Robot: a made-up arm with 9 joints. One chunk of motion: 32 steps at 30 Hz.
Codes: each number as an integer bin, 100 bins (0 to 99) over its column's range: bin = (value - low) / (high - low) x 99, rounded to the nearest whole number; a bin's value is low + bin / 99 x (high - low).
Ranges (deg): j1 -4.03..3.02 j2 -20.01..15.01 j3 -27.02..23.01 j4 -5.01..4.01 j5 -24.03..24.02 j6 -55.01..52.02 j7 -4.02..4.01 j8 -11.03..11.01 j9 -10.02..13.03
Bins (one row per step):
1: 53 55 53 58 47 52 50 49 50
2: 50 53 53 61 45 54 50 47 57
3: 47 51 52 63 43 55 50 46 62
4: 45 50 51 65 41 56 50 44 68
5: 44 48 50 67 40 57 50 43 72
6: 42 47 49 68 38 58 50 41 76
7: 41 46 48 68 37 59 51 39 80
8: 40 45 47 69 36 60 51 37 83
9: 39 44 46 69 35 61 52 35 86
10: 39 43 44 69 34 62 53 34 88
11: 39 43 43 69 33 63 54 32 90
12: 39 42 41 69 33 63 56 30 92
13: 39 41 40 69 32 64 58 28 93
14: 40 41 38 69 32 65 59 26 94
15: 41 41 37 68 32 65 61 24 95
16: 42 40 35 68 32 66 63 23 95
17: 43 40 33 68 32 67 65 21 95
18: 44 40 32 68 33 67 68 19 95
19: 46 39 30 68 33 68 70 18 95
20: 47 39 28 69 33 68 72 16 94
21: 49 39 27 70 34 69 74 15 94
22: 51 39 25 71 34 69 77 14 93
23: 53 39 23 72 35 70 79 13 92
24: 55 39 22 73 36 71 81 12 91
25: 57 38 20 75 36 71 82 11 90
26: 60 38 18 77 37 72 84 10 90
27: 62 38 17 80 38 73 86 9 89
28: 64 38 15 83 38 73 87 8 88
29: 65 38 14 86 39 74 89 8 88
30: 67 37 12 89 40 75 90 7 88
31: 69 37 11 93 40 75 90 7 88
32: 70 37 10 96 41 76 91 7 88
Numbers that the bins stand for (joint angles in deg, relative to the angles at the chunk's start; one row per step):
1: -0.26 -0.55 -0.24 0.27 -1.22 1.21 0.04 -0.12 1.62
2: -0.47 -1.26 -0.24 0.55 -2.19 3.37 0.04 -0.57 3.25
3: -0.68 -1.97 -0.74 0.73 -3.16 4.45 0.04 -0.79 4.42
4: -0.83 -2.32 -1.25 0.91 -4.13 5.53 0.04 -1.23 5.81
5: -0.90 -3.03 -1.75 1.09 -4.62 6.61 0.04 -1.46 6.74
6: -1.04 -3.38 -2.26 1.19 -5.59 7.69 0.04 -1.90 7.67
7: -1.11 -3.74 -2.76 1.19 -6.07 8.78 0.12 -2.35 8.61
8: -1.18 -4.09 -3.27 1.28 -6.56 9.86 0.12 -2.79 9.30
9: -1.25 -4.45 -3.77 1.28 -7.04 10.94 0.20 -3.24 10.00
10: -1.25 -4.80 -4.78 1.28 -7.53 12.02 0.28 -3.46 10.47
11: -1.25 -4.80 -5.29 1.28 -8.01 13.10 0.36 -3.91 10.93
12: -1.25 -5.15 -6.30 1.28 -8.01 13.10 0.52 -4.35 11.40
13: -1.25 -5.51 -6.81 1.28 -8.50 14.18 0.68 -4.80 11.63
14: -1.18 -5.51 -7.82 1.28 -8.50 15.26 0.77 -5.24 11.87
15: -1.11 -5.51 -8.32 1.19 -8.50 15.26 0.93 -5.69 12.10
16: -1.04 -5.86 -9.33 1.19 -8.50 16.34 1.09 -5.91 12.10
17: -0.97 -5.86 -10.34 1.19 -8.50 17.42 1.25 -6.35 12.10
18: -0.90 -5.86 -10.85 1.19 -8.01 17.42 1.50 -6.80 12.10
19: -0.75 -6.21 -11.86 1.19 -8.01 18.51 1.66 -7.02 12.10
20: -0.68 -6.21 -12.87 1.28 -8.01 18.51 1.82 -7.47 11.87
21: -0.54 -6.21 -13.38 1.37 -7.53 19.59 1.98 -7.69 11.87
22: -0.40 -6.21 -14.39 1.46 -7.53 19.59 2.23 -7.91 11.63
23: -0.26 -6.21 -15.40 1.55 -7.04 20.67 2.39 -8.14 11.40
24: -0.11 -6.21 -15.90 1.64 -6.56 21.75 2.55 -8.36 11.17
25: 0.03 -6.57 -16.91 1.82 -6.56 21.75 2.63 -8.58 10.93
26: 0.24 -6.57 -17.92 2.01 -6.07 22.83 2.79 -8.80 10.93
27: 0.39 -6.57 -18.43 2.28 -5.59 23.91 2.96 -9.03 10.70
28: 0.53 -6.57 -19.44 2.55 -5.59 23.91 3.04 -9.25 10.47
29: 0.60 -6.57 -19.95 2.83 -5.10 24.99 3.20 -9.25 10.47
30: 0.74 -6.92 -20.96 3.10 -4.62 26.07 3.28 -9.47 10.47
31: 0.88 -6.92 -21.46 3.46 -4.62 26.07 3.28 -9.47 10.47
32: 0.95 -6.92 -21.97 3.74 -4.13 27.15 3.36 -9.47 10.47

